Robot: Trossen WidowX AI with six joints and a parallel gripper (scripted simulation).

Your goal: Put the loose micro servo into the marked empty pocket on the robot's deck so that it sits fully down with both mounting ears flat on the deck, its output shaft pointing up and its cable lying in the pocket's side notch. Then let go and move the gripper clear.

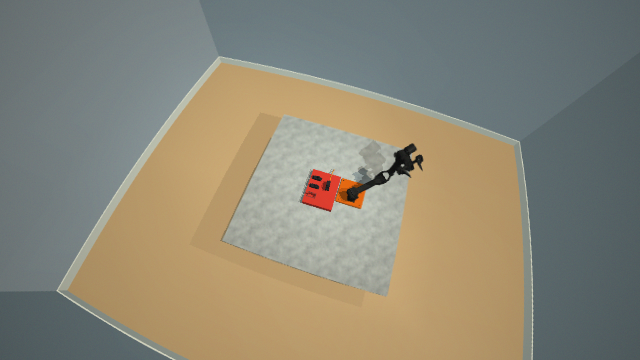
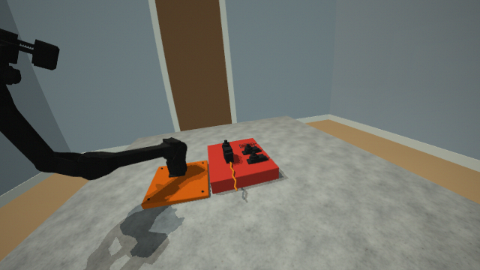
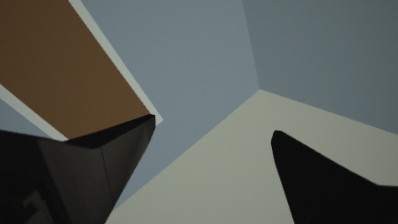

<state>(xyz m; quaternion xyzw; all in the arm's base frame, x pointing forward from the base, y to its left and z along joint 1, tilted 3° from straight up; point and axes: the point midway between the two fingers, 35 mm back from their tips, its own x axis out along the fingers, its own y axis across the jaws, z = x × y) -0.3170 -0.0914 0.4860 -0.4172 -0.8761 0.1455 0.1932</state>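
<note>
Now: the deck 530 mm ahead of my gripper tip, 100 mm to the left of it and 500 mm below it.
</note>
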